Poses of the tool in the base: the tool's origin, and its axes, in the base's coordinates. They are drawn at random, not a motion.
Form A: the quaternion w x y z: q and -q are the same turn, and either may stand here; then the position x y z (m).
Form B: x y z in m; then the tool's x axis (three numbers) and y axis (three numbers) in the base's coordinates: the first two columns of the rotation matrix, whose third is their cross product. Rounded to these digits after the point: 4 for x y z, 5 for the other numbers.
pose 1, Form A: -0.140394, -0.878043, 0.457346, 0.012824, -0.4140, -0.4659, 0.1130
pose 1, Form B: -0.4140, -0.4659, 0.1130, 0.58134, -0.80674, 0.10590, -0.79954, -0.54225, 0.25827
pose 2, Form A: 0.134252, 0.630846, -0.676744, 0.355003, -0.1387, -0.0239, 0.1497
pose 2, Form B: -0.1387, -0.0239, 0.1497, -0.16802, -0.75852, 0.62961, -0.94916, -0.04799, -0.31111
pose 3, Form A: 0.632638, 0.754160, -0.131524, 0.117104, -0.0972, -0.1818, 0.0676
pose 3, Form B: -0.0972, -0.1818, 0.0676, 0.93798, -0.05021, 0.34304, -0.34655, -0.16494, 0.92342
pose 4, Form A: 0.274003, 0.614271, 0.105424, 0.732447, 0.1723, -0.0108, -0.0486
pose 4, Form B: 0.1723, -0.0108, -0.0486, -0.09519, 0.53090, 0.84207, -0.27187, -0.82762, 0.49106
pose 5, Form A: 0.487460, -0.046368, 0.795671, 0.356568, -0.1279, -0.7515, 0.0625
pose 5, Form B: -0.1279, -0.7515, 0.0625, -0.52047, 0.27384, -0.80878, -0.42141, 0.74142, 0.52222
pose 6, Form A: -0.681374, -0.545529, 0.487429, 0.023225, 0.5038, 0.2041, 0.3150
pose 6, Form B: 0.5038, 0.2041, 0.3150, 0.52375, -0.56346, 0.63890, -0.50016, 0.40372, 0.76606
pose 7, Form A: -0.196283, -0.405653, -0.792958, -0.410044, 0.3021, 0.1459, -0.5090
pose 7, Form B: 0.3021, 0.1459, -0.5090, -0.59384, 0.80430, 0.02138, 0.48236, 0.33462, 0.80954
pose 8, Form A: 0.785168, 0.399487, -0.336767, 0.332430, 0.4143, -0.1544, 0.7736
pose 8, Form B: 0.4143, -0.1544, 0.7736, 0.55216, 0.25296, 0.79444, -0.79109, 0.45980, 0.40343
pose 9, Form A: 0.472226, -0.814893, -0.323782, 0.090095, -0.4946, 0.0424, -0.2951
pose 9, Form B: -0.4946, 0.0424, -0.2951, 0.77410, 0.61279, 0.15896, 0.44261, -0.34434, -0.82797
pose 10, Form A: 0.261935, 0.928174, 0.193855, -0.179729, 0.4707, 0.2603, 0.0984
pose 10, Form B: 0.4707, 0.2603, 0.0984, 0.86024, 0.26571, -0.43519, 0.45402, -0.78762, 0.41656
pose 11, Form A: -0.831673, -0.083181, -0.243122, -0.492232, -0.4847, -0.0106, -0.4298
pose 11, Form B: -0.4847, -0.0106, -0.4298, 0.39720, 0.85920, -0.32251, -0.77831, 0.50158, 0.37770
